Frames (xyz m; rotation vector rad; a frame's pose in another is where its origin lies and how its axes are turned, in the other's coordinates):
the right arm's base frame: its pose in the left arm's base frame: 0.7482 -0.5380 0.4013 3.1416 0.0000 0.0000
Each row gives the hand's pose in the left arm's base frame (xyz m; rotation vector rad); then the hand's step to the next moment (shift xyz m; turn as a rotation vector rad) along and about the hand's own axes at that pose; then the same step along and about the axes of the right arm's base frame.
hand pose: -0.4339 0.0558 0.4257 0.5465 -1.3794 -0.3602
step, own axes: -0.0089 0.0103 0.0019 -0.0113 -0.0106 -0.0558
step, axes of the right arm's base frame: -0.0041 -0.0130 0.0013 0.0538 -0.0060 0.0207
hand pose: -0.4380 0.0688 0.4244 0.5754 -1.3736 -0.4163
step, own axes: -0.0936 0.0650 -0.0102 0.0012 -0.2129 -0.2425
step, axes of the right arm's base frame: -0.0083 -0.1084 0.0356 0.2506 0.1362 0.1510
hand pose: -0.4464 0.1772 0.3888 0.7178 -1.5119 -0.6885
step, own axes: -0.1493 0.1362 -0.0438 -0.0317 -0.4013 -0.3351
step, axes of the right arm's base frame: 0.0445 -0.2014 -0.0152 0.3520 0.2293 0.3129
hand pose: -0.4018 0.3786 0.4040 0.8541 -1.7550 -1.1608
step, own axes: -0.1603 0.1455 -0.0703 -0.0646 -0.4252 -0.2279
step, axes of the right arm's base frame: 0.1171 -0.1630 -0.1074 0.2703 0.1700 0.3673
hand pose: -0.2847 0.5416 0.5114 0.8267 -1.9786 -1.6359
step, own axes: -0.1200 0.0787 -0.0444 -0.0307 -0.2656 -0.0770
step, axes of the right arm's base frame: 0.1035 -0.0604 -0.0906 0.1181 0.0661 0.2431
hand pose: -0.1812 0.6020 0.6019 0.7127 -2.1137 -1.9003
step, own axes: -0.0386 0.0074 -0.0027 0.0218 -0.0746 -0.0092
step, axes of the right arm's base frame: 0.0329 -0.0167 -0.0138 0.0012 0.0224 0.0750
